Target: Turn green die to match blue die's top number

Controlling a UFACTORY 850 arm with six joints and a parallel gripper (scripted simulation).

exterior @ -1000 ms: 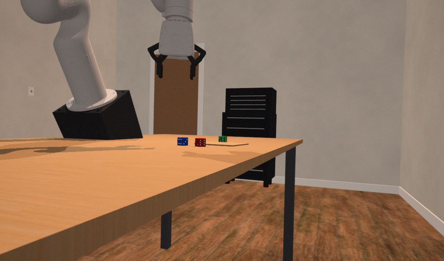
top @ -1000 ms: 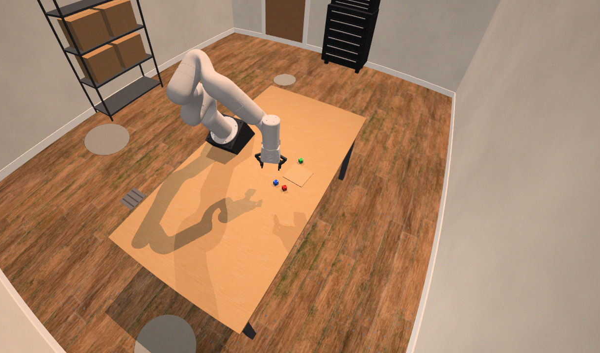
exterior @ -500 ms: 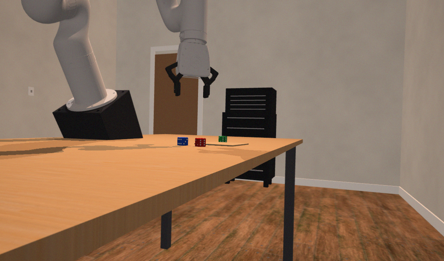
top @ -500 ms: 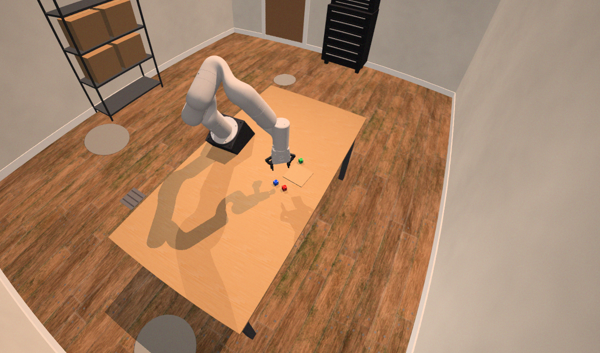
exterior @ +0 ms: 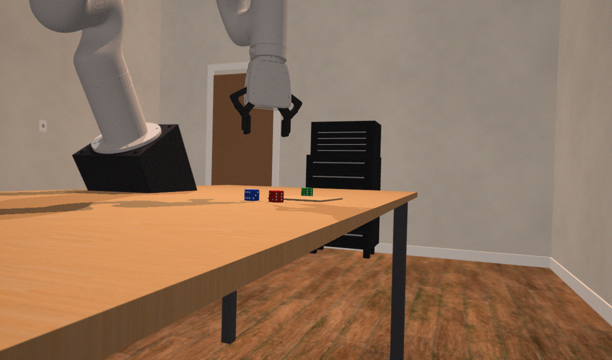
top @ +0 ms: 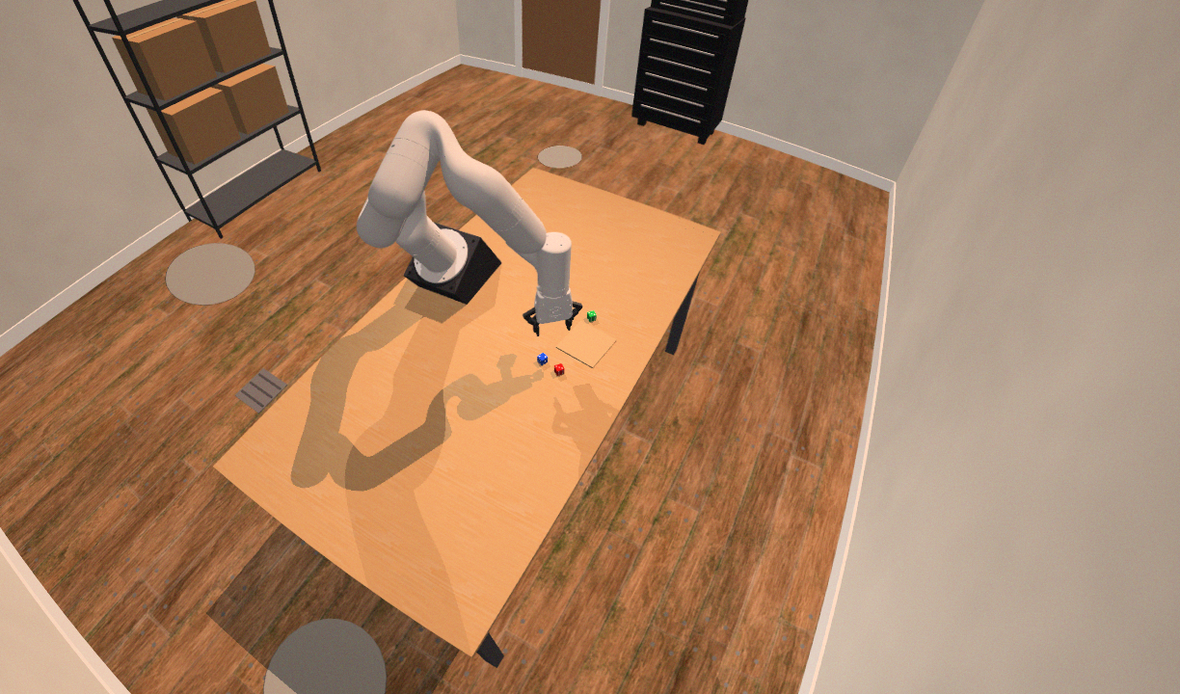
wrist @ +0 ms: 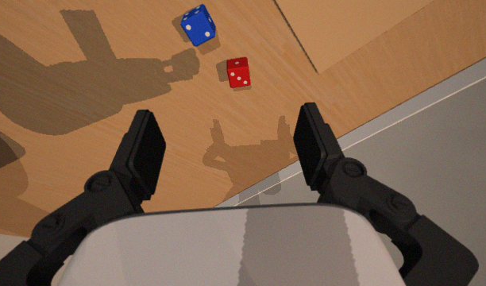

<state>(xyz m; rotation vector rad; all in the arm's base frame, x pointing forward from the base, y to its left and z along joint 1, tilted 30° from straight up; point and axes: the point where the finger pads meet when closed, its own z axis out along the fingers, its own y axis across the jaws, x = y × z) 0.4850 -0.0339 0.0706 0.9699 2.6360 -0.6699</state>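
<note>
My hand is 3 cm past the blue die, 2 cm to the left of it and 15 cm above it. From my hand the other things lie so: red die (4 cm ahead, 2 cm to the right, 15 cm below); tan mat (5 cm ahead, 12 cm to the left, 16 cm below); green die (1 cm ahead, 23 cm to the left, 15 cm below).
</note>
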